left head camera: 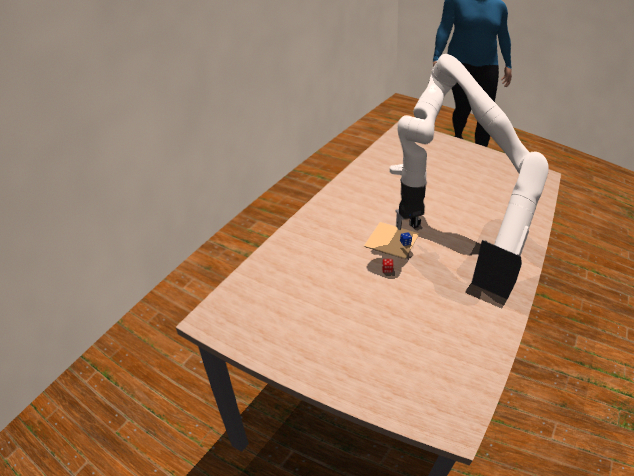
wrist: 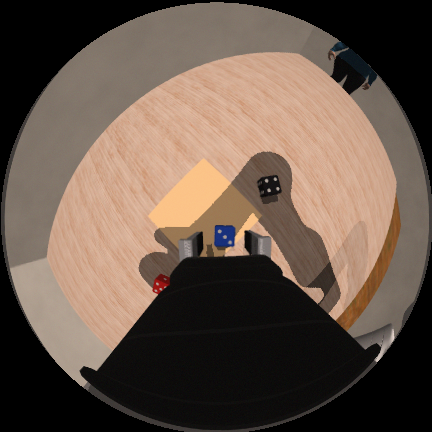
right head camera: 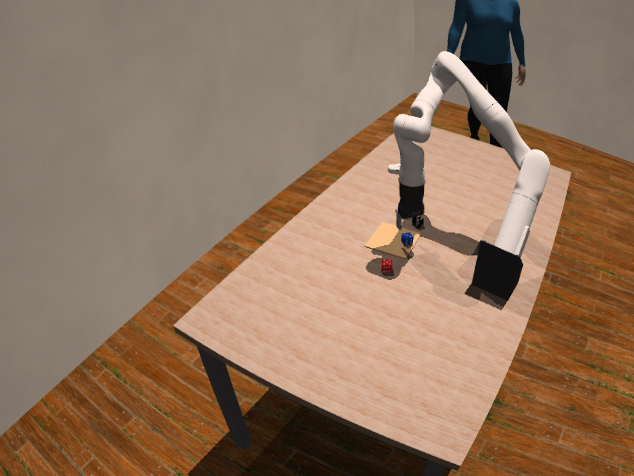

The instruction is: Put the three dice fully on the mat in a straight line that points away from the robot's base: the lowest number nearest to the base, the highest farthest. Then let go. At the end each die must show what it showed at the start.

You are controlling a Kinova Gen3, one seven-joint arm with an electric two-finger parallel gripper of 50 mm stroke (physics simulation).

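Frame: origin at the arm's base, x ahead, y left, z up, level; centimetres.
Where they show: gripper, fingertip midpoint: [left head camera: 406, 226] [wrist: 223, 239] [right head camera: 407, 226]; arm's base at its link origin: [left head camera: 505, 253] [right head camera: 505, 253].
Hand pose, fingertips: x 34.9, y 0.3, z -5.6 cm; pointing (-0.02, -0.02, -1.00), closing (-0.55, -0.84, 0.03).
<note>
Each offset is from my fingertips to the top centre of the thing.
The tan mat {dy +0.9, dx +4.1, dz -6.5 cm} [left head camera: 381, 235] [right head camera: 383, 235] [wrist: 192, 192] lies mid-table. The blue die {dy -0.2, dx -0.3, dz -3.5 cm} [left head camera: 406, 238] [right head camera: 407, 239] [wrist: 224, 235] rests on it near the edge on the robot base's side, three face up. My gripper [left head camera: 407, 223] [right head camera: 408, 223] [wrist: 223, 239] is open and empty, pointing down above the blue die, its fingers either side of it in the wrist view. The black die {dy -10.8, dx +1.9, dz -3.9 cm} [right head camera: 418, 221] [wrist: 269, 185] is off the mat on the table, four face up; gripper parts partly cover it in the left head view. The red die {dy +14.1, dx -1.9, dz -3.9 cm} [left head camera: 388, 265] [right head camera: 387, 265] [wrist: 161, 284] is off the mat's opposite side, apparently five up.
The robot's black base [left head camera: 495, 273] [right head camera: 494, 274] stands near the table's right side. The arm arches over the table and casts shadows across the mat and the black die. A person [left head camera: 473, 40] [right head camera: 489, 40] [wrist: 353, 66] stands beyond the far table edge.
</note>
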